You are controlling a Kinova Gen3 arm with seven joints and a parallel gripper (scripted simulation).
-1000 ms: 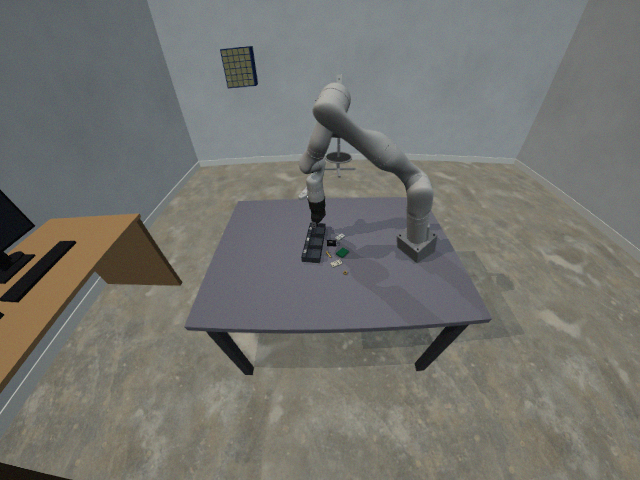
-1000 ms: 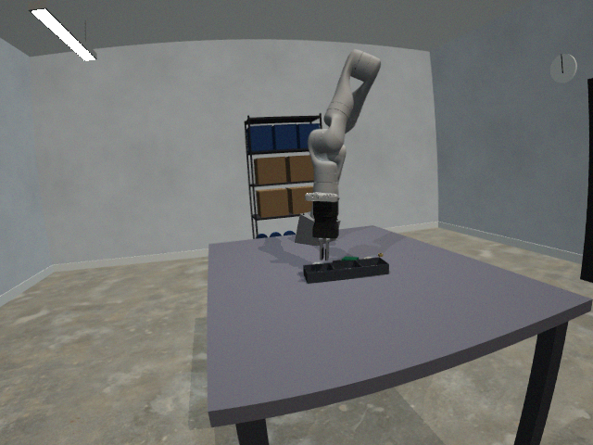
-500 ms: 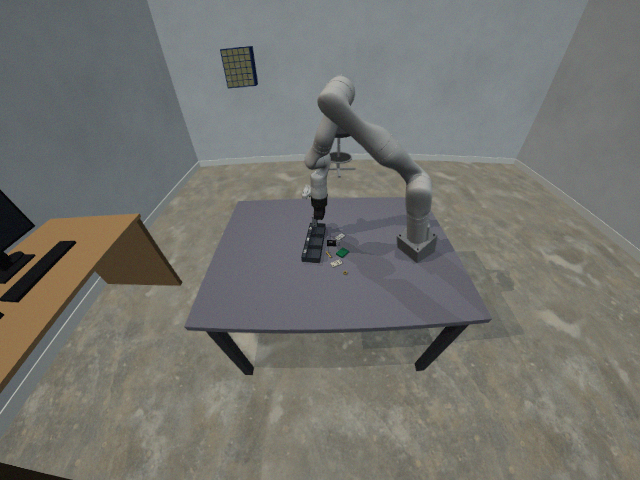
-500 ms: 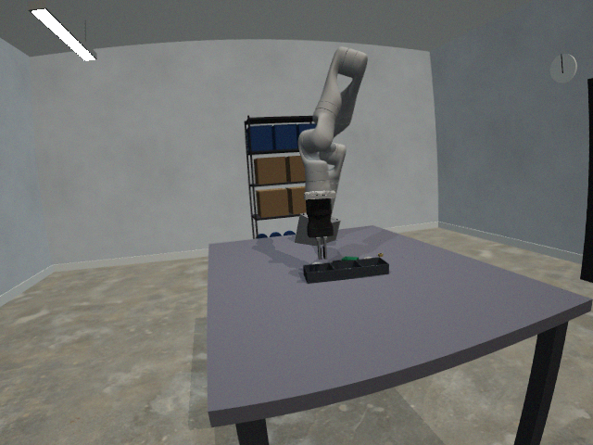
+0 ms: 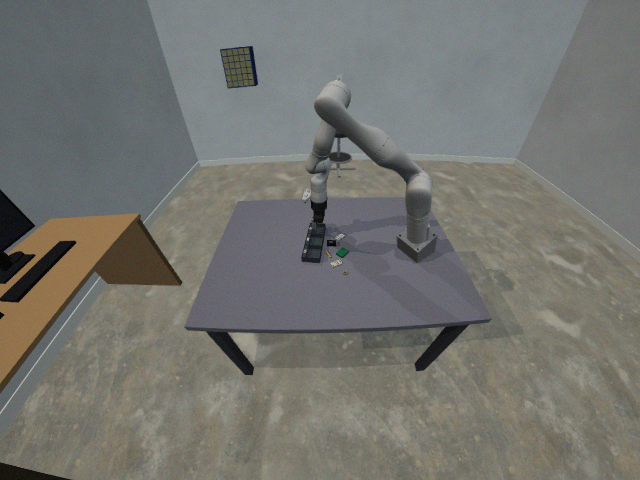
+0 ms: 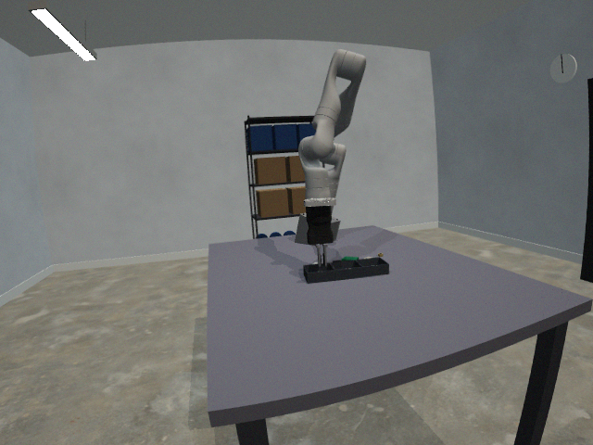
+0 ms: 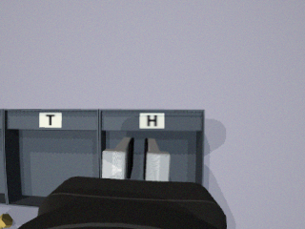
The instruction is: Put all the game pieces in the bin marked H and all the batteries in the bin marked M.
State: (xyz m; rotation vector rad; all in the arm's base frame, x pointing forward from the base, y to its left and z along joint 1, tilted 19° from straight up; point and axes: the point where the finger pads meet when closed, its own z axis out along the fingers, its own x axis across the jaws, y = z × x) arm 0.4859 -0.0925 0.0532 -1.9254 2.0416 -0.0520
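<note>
Right now my hand is 1 cm past the dark divided bin, 7 cm to the right of it and 4 cm above it. From my hand the other things lie so: yellow bolt 9 cm behind, 14 cm to the left, 5 cm below; then black 9-volt battery 11 cm behind, 7 cm to the left, 5 cm below; then white domino 13 cm behind, 2 cm to the left, 5 cm below.
</note>
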